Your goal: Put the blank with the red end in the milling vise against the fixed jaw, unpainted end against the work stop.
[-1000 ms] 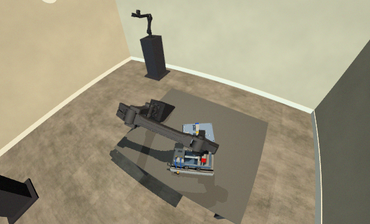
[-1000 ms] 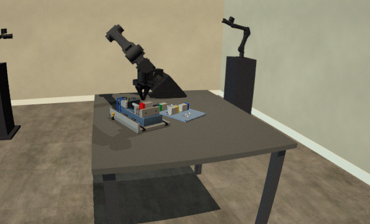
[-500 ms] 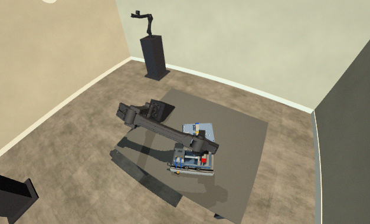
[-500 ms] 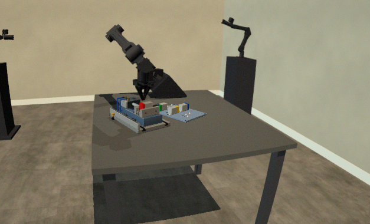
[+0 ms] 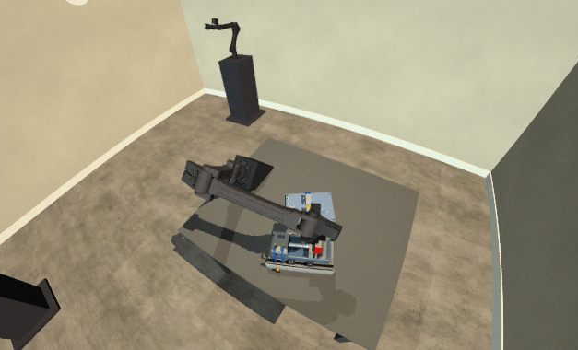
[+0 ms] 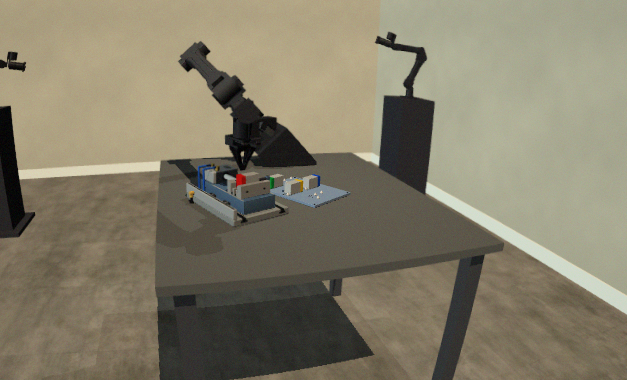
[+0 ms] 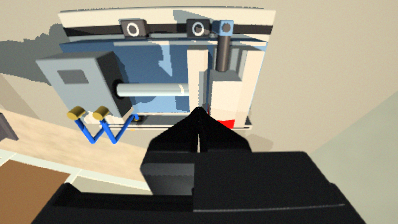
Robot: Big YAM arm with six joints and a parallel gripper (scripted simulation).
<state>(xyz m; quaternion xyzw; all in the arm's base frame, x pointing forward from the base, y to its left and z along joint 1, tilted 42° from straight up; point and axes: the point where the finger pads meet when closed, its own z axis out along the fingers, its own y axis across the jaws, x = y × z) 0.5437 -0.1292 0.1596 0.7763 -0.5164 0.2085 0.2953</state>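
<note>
My gripper is now 30 mm above the grey bar with red end, 20 mm short of it and 10 mm to the right of it. From my hand the other things lie so: fixed jaw: 50 mm below, 50 mm ahead, 20 mm to the left; then moving jaw: 50 mm below; then work stop rod: 60 mm to the left, 40 mm below.
</note>
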